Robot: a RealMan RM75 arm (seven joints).
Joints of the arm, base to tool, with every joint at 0 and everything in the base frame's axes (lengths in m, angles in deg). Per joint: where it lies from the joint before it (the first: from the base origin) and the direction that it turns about. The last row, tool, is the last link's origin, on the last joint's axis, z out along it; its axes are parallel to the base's.
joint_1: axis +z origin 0 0 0.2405
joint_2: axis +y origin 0 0 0
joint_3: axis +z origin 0 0 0.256
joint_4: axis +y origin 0 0 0
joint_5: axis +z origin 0 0 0.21
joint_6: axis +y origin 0 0 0
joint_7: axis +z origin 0 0 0.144
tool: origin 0 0 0
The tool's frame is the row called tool.
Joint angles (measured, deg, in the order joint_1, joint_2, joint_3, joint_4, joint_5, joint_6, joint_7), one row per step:
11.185 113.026 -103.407 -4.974 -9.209 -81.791 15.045
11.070 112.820 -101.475 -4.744 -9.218 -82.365 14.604
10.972 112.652 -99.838 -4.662 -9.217 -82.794 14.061
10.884 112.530 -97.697 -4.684 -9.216 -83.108 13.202
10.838 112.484 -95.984 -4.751 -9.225 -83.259 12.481
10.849 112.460 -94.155 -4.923 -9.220 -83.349 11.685
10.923 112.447 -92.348 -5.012 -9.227 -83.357 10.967
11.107 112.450 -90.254 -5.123 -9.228 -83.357 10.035
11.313 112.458 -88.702 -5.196 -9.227 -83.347 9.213
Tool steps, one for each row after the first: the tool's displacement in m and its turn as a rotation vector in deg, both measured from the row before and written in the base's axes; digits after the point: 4 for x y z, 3 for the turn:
0.0023 0.0008 0.0066 1.977 -0.074 -0.418
0.0017 0.0009 0.0056 1.751 -0.217 -0.251
0.0019 0.0016 0.0065 2.284 -0.413 -0.356
0.0013 0.0014 0.0048 1.804 -0.356 -0.308
0.0009 0.0021 0.0050 1.952 -0.397 -0.260
0.0011 0.0021 0.0048 1.841 -0.367 -0.373
0.0009 0.0030 0.0055 2.154 -0.509 -0.346
0.0004 0.0025 0.0040 1.614 -0.502 -0.206

